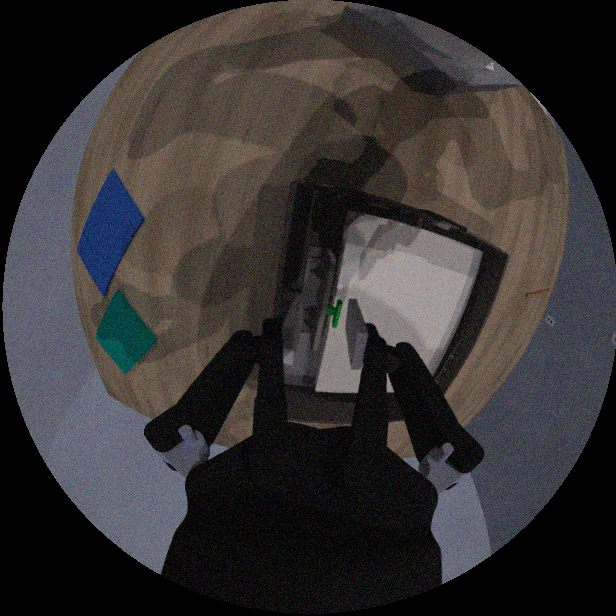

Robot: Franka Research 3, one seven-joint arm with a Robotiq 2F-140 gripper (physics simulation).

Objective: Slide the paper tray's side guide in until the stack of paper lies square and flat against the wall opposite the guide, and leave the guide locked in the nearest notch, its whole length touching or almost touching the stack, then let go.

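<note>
The black paper tray (390, 287) lies on the round wooden table top, seen from above. A white paper stack (402, 298) fills its right part and looks slightly skewed in the tray. The side guide (328, 275) runs along the stack's left edge and carries a small green handle (334, 313). Bare grey tray floor (304, 310) shows left of the guide. My gripper (324, 339) is open just above the tray. Its two fingers straddle the green handle, the right pad close beside it over the paper. I cannot tell whether either pad touches the handle.
A blue flat piece (110, 229) and a teal flat piece (125, 332) lie at the table's left edge. The table rim curves close past the tray on the right, with grey floor beyond.
</note>
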